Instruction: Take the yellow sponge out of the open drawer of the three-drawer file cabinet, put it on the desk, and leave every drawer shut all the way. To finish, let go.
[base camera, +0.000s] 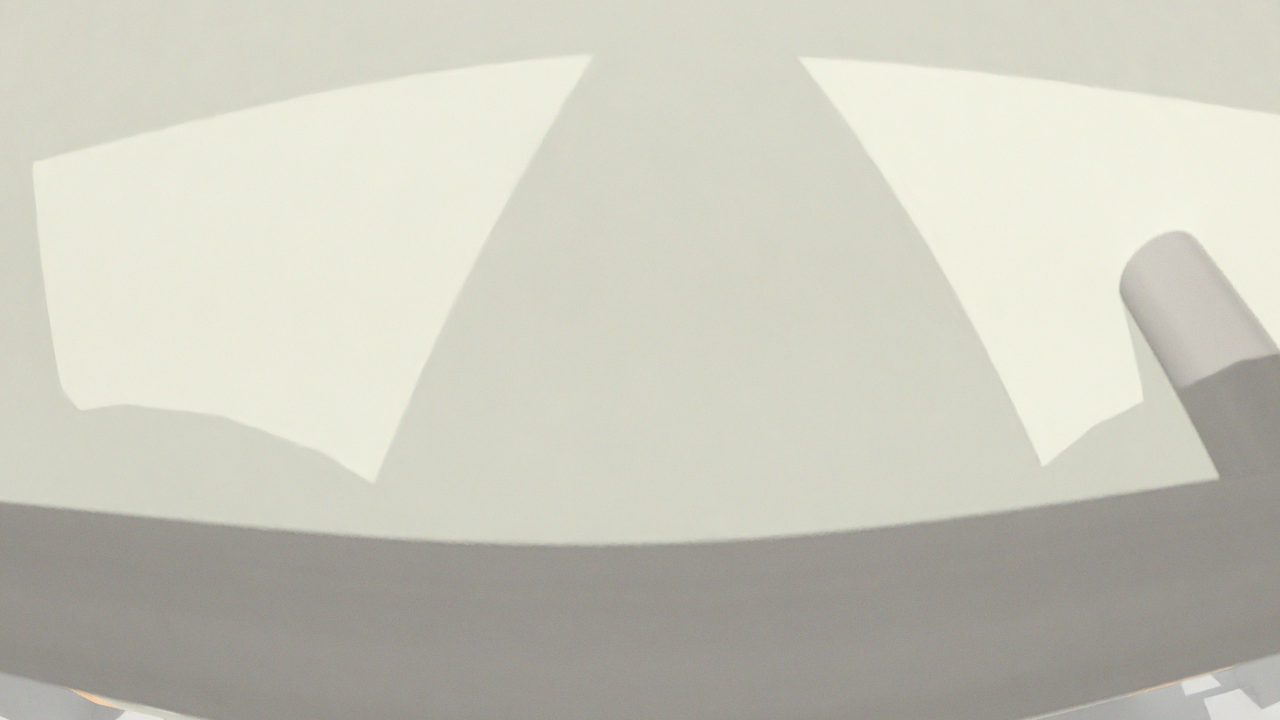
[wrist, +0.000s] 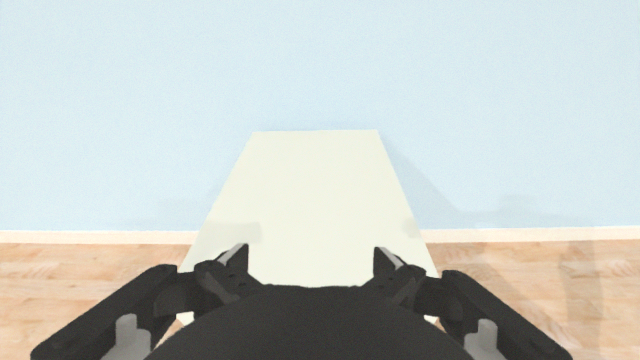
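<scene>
The white cabinet (wrist: 315, 190) stands against the wall in the wrist view, with its flat top showing. A pale drawer front (base camera: 698, 295) fills most of the base camera view at very close range. A thick grey handle bar (base camera: 626, 617) runs across its lower part, with a handle post at the right. I cannot tell which drawer this is, nor how far it stands out. My gripper (wrist: 311, 259) is open and empty, and in the wrist view its fingertips show in front of the near part of the cabinet top. The yellow sponge and the drawer's inside do not show.
The light blue wall (wrist: 320, 60) is behind the cabinet. A pale skirting board (wrist: 95, 237) runs along the wall's foot. Wooden floor (wrist: 75, 280) shows on both sides of the cabinet. Shadows fall on the drawer front, the wall and the floor.
</scene>
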